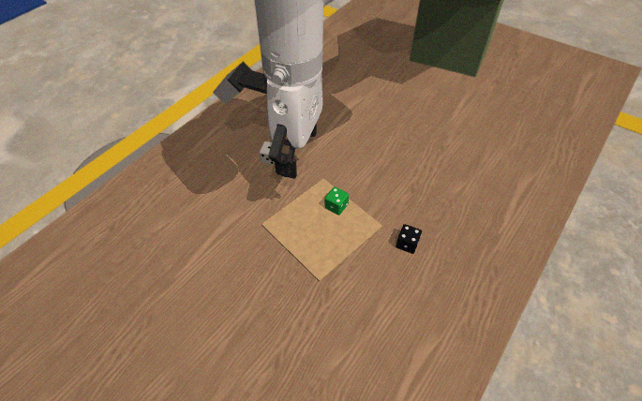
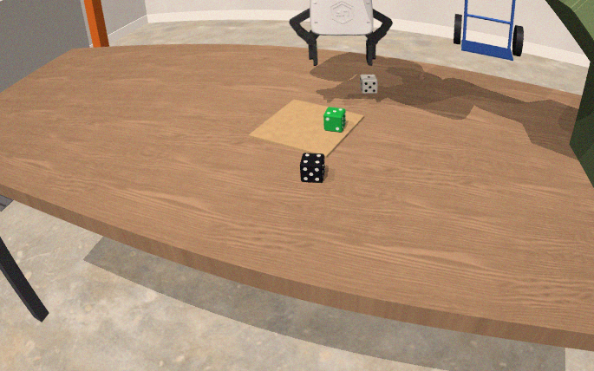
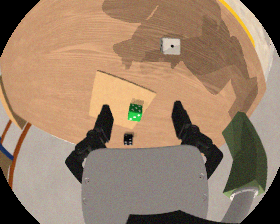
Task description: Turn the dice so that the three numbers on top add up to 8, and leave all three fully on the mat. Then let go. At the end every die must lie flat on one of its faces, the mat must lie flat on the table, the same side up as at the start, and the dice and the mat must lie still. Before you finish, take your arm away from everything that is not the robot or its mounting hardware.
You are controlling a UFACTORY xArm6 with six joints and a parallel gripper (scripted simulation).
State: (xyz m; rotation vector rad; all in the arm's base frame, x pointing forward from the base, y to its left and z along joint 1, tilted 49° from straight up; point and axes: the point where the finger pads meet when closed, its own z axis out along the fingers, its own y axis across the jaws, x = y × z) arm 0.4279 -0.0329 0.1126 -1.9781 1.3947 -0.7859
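Right now the white die is 1 cm behind my hand, 9 cm to the right of it and 9 cm below it. Round my hand: tan mat 3 cm ahead, 8 cm to the left, 10 cm below; green die 2 cm behind, 7 cm to the left, 8 cm below; black die 4 cm behind, 20 cm to the left, 9 cm below.
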